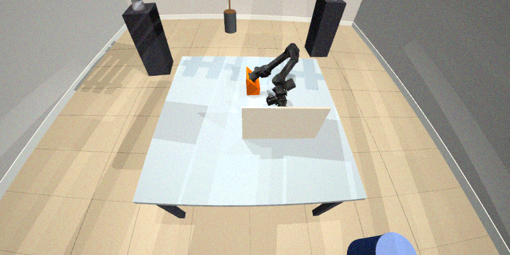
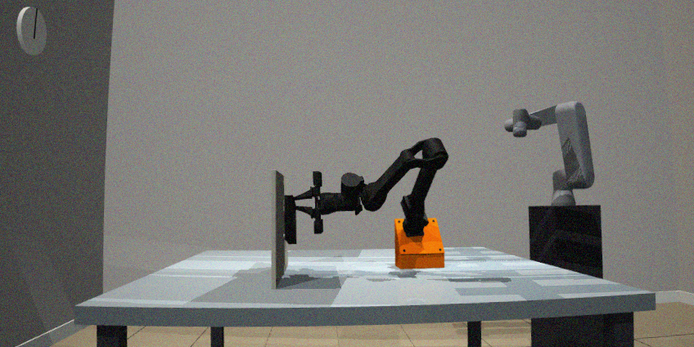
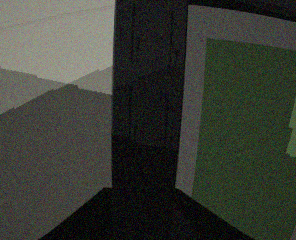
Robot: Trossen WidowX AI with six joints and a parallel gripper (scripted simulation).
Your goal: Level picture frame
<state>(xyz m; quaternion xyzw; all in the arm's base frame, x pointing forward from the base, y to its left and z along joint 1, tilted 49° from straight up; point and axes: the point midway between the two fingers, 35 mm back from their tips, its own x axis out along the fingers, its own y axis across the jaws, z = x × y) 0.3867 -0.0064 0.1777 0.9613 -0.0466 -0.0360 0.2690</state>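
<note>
Right now my gripper tip is 5 cm above the picture frame, 1 cm to the right of it and 1 cm short of it. Also, from my gripper tip: wall panel: 7 cm below, 2 cm ahead.
</note>
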